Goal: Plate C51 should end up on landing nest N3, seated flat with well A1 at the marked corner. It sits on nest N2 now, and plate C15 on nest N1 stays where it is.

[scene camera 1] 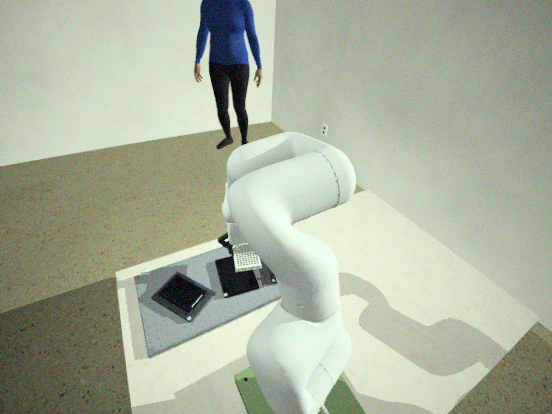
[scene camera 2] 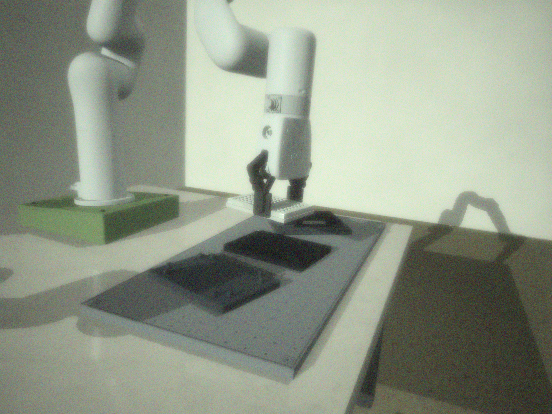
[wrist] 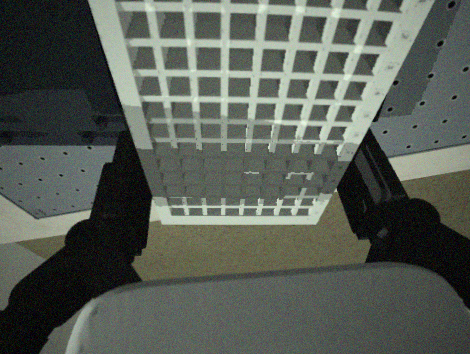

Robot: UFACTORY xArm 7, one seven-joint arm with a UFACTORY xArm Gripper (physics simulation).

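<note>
The white gridded plate C51 [scene camera 1: 247, 260] [scene camera 2: 297, 210] [wrist: 240, 115] is raised above the board, roughly level. My gripper [scene camera 2: 279, 205] [wrist: 244, 148] is shut on it, one dark finger at each long side, fingers wide apart. In scene camera 1 the arm hides most of the gripper. A turned dark nest [scene camera 1: 171, 306] [scene camera 2: 235, 300] carries a black plate [scene camera 1: 182, 291]. A middle black rectangle [scene camera 1: 237, 285] [scene camera 2: 277, 249] lies beside it. A third dark nest [scene camera 1: 272, 275] [scene camera 2: 337, 227] is partly hidden. No N or C labels, nor well A1, can be read.
The grey perforated board [scene camera 1: 155, 342] [scene camera 2: 240, 345] [wrist: 65, 180] bears the nests on a pale table [scene camera 1: 425, 280] [scene camera 2: 45, 365]. The arm's green base [scene camera 1: 255, 395] [scene camera 2: 55, 220] stands on that table. A person in blue [scene camera 1: 229, 35] stands beyond it.
</note>
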